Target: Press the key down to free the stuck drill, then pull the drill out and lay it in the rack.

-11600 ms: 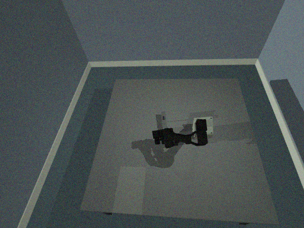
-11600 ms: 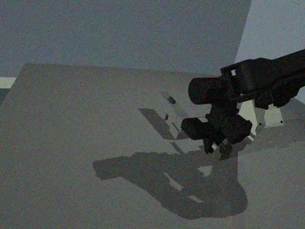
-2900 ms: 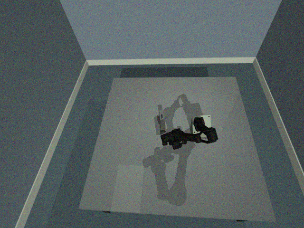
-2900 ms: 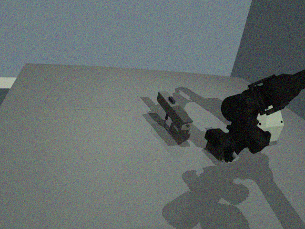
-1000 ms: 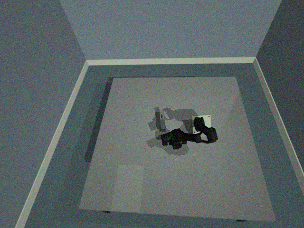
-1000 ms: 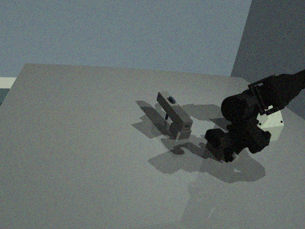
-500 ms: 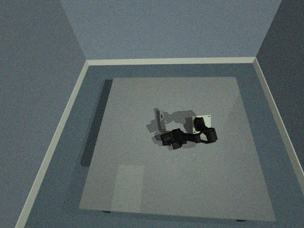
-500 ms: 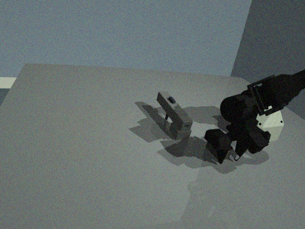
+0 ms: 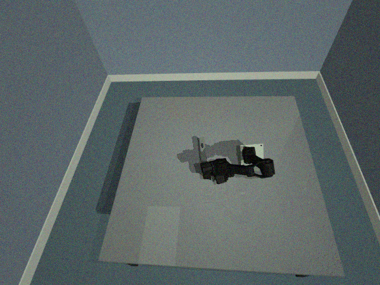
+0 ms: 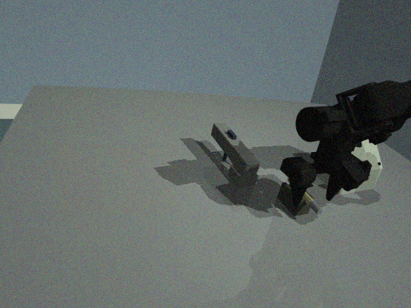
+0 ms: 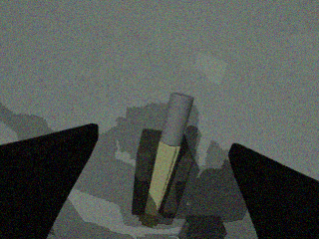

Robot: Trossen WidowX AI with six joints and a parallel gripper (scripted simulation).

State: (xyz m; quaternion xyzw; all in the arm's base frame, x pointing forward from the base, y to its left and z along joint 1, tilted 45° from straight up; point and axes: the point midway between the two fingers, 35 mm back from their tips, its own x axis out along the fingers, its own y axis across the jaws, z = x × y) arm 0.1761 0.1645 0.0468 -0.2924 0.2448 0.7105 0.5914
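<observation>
My gripper tip is 30 mm to the left of the drill. Also, from my gripper tip: dark boxy rack: 50 mm to the right, 20 mm below, 10 mm ahead; then dark key: 230 mm to the right, 110 mm ahead, 10 mm above; then grey holder block: 200 mm to the right, 100 mm ahead, 10 mm above.
</observation>
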